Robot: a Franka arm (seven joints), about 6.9 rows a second.
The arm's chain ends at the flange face. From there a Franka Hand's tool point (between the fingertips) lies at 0.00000 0.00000 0.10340 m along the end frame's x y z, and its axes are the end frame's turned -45 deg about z.
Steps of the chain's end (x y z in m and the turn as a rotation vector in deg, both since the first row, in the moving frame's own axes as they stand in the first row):
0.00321, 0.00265, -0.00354, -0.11, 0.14, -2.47
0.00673, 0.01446, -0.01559, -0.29, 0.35, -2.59
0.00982, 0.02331, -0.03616, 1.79, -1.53, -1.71
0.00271, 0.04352, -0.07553, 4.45, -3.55, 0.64
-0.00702, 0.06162, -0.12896, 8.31, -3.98, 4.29
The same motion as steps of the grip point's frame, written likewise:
0.00044, 0.00446, -0.00354, -0.18, 0.02, -2.47
-0.00537, 0.01580, -0.01559, -0.45, 0.04, -2.59
-0.00927, 0.01919, -0.03625, 2.35, 0.18, -1.71
-0.02765, 0.02250, -0.07604, 5.66, 0.64, 0.64
-0.04245, 0.02321, -0.13029, 8.69, 3.06, 4.29

